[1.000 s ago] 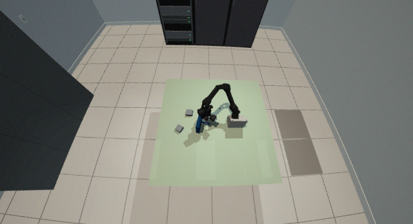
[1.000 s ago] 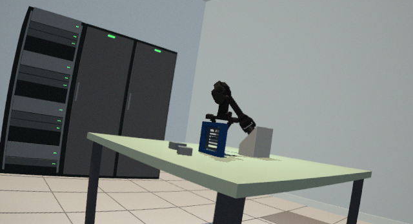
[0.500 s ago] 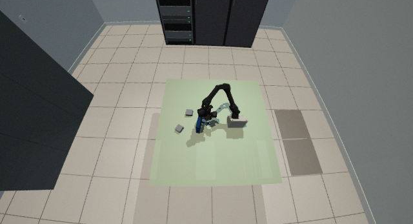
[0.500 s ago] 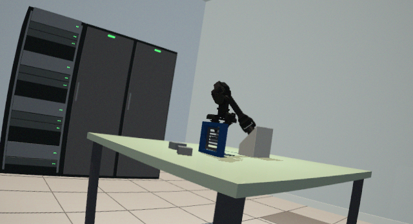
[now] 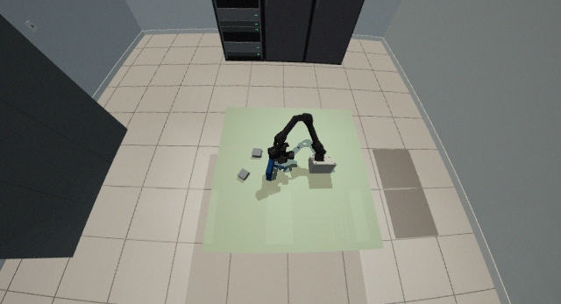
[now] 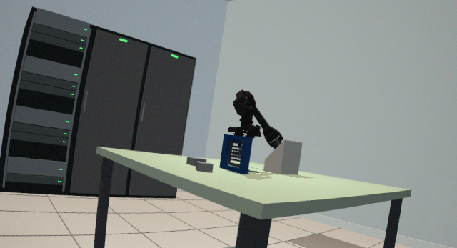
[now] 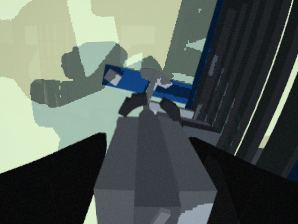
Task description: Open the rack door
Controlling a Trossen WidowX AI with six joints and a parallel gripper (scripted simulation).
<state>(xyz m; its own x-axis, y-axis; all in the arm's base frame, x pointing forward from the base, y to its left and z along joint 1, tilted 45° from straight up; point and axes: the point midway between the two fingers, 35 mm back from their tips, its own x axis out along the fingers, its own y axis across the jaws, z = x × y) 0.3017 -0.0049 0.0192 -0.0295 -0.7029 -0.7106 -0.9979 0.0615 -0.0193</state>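
My gripper tip is 10 mm to the right of the grey handle and 20 mm above it.
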